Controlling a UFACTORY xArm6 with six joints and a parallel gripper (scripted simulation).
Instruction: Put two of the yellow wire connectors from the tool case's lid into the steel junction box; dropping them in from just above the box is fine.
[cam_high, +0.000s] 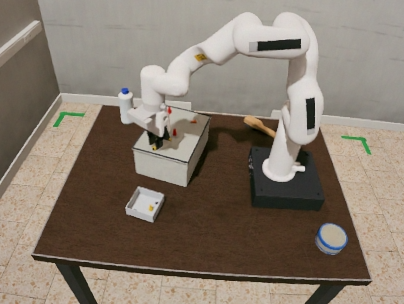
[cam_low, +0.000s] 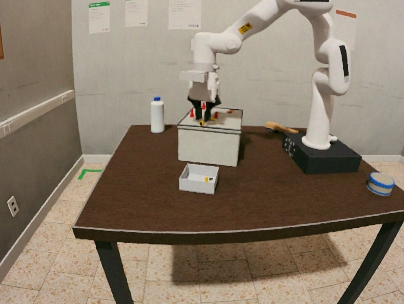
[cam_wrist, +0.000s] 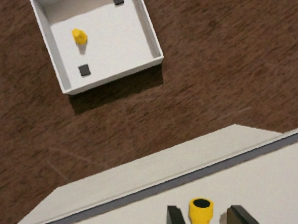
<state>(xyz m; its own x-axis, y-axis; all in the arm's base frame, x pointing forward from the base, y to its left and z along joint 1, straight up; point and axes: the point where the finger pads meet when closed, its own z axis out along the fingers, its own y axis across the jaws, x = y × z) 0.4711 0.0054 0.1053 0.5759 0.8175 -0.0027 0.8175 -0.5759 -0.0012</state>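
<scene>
Right now the red wire connector is 60 mm behind my hand, 90 mm to the right of it and 30 mm below it. The rest, counted from my hand: tool case: 50 mm behind, 110 mm to the right, 70 mm below; orange wire connector: 130 mm behind, 170 mm to the right, 30 mm below; wooden brush: 440 mm behind, 330 mm to the right, 160 mm below.
</scene>
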